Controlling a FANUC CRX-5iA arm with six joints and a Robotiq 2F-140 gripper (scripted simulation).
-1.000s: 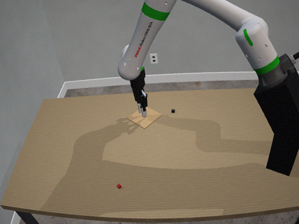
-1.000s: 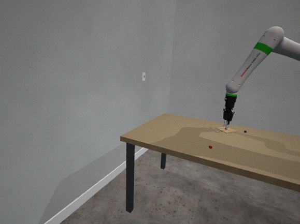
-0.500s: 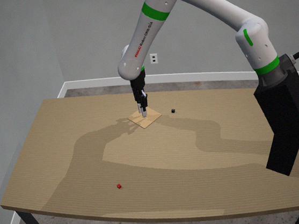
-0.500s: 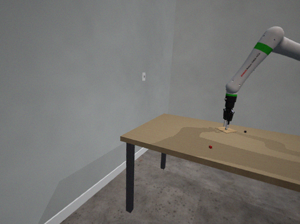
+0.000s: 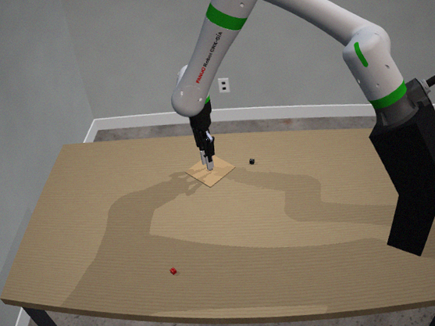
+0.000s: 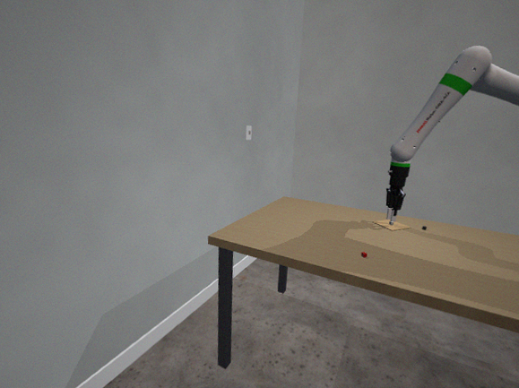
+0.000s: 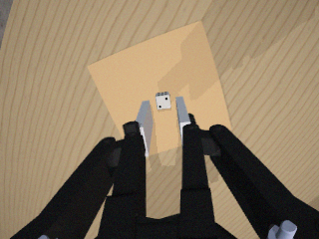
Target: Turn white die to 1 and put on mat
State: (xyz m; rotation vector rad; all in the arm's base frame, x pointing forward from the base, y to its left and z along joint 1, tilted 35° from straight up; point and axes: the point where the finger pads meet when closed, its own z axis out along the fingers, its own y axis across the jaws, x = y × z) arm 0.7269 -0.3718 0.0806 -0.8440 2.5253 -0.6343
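Now: the white die 50 mm below my hand. The rest, counted from my hand: tan mat (60 mm below); black die (170 mm behind, 50 mm below, 20 mm to the right); red die (480 mm to the left, 120 mm ahead, 50 mm below).
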